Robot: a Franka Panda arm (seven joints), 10 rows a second.
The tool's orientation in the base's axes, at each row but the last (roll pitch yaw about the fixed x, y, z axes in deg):
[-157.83 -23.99 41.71]
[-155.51 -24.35 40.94]
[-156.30 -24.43 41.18]
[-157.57 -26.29 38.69]
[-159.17 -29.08 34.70]
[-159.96 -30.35 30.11]
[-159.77 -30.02 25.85]
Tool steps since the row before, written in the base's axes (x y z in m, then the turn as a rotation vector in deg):
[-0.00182 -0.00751 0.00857 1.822 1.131 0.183]
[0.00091 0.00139 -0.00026 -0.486 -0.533 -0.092]
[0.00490 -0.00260 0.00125 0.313 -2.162 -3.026]
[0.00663 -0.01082 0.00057 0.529 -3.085 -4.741]
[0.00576 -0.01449 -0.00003 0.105 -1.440 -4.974]
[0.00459 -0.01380 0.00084 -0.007 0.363 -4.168]
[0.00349 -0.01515 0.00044 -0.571 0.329 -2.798]
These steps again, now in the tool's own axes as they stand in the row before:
[-0.00232 0.00014 -0.01130 2.005 0.602 0.502]
[0.00135 -0.00004 0.00100 -0.691 -0.011 -0.227]
[0.00232 0.00462 -0.00238 -2.333 2.589 1.336]
[-0.00117 0.01117 -0.00593 -3.459 3.897 2.264]
[-0.00309 0.01360 -0.00697 -3.058 2.581 3.287]
[-0.00212 0.01262 -0.00696 -1.954 0.965 3.571]
[-0.00278 0.01349 -0.00722 -1.721 0.262 2.288]

